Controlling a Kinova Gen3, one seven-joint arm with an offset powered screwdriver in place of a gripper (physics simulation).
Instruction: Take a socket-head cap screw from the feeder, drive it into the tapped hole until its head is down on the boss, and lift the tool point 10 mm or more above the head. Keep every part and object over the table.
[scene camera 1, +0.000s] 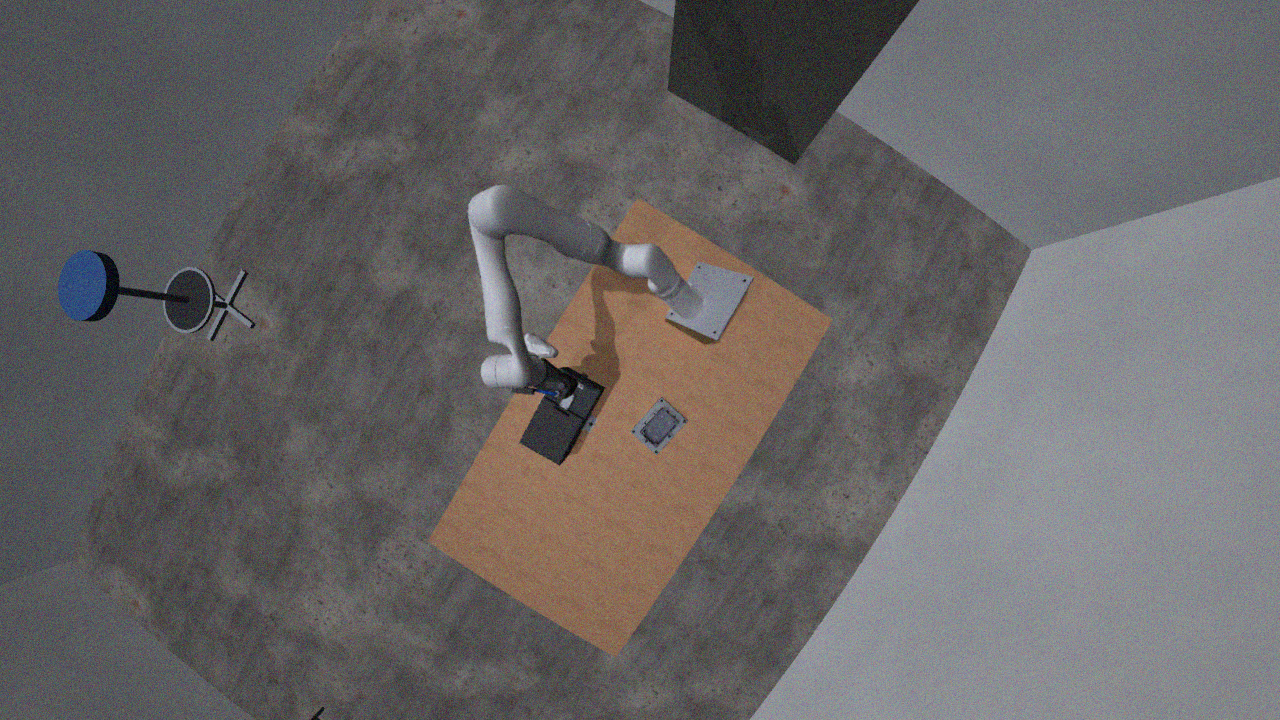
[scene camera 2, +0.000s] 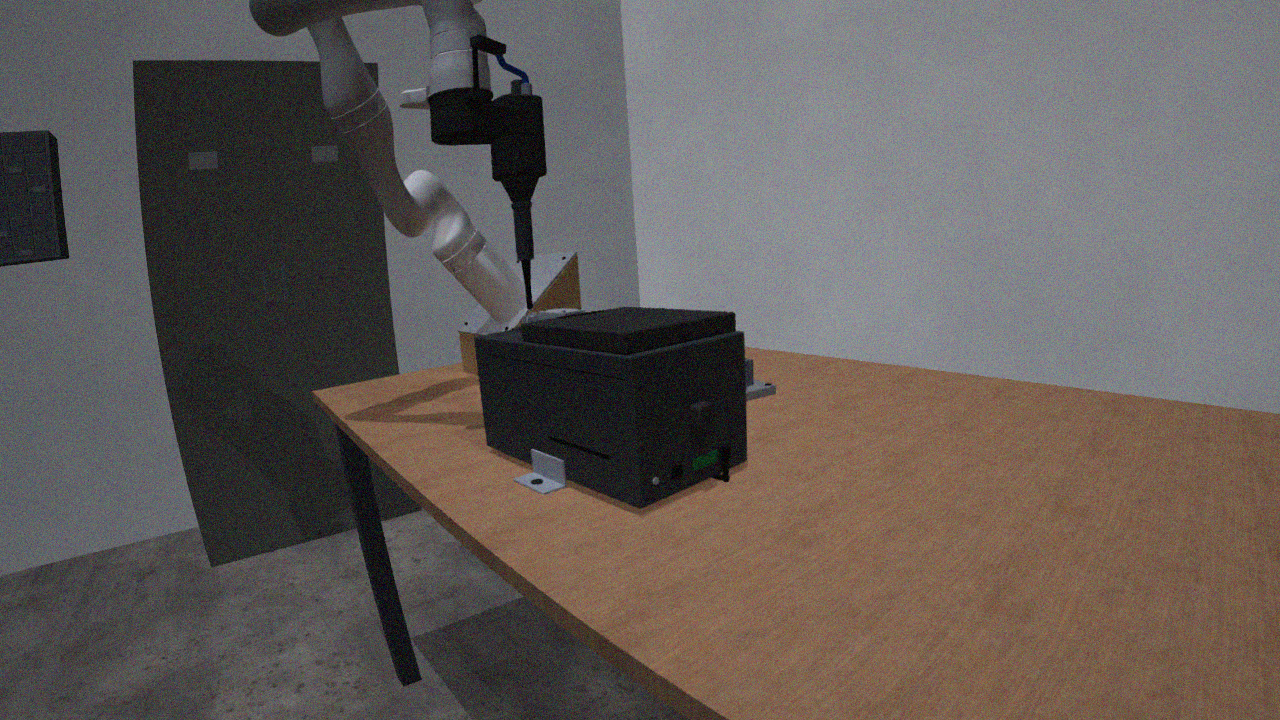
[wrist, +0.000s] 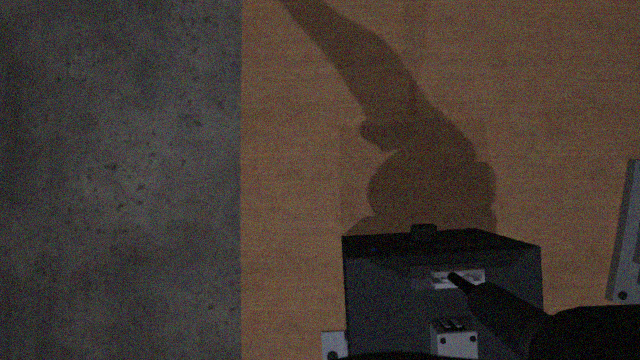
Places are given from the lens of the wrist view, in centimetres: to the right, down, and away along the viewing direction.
black screw feeder (wrist: 382, 309): 5, 10, 30
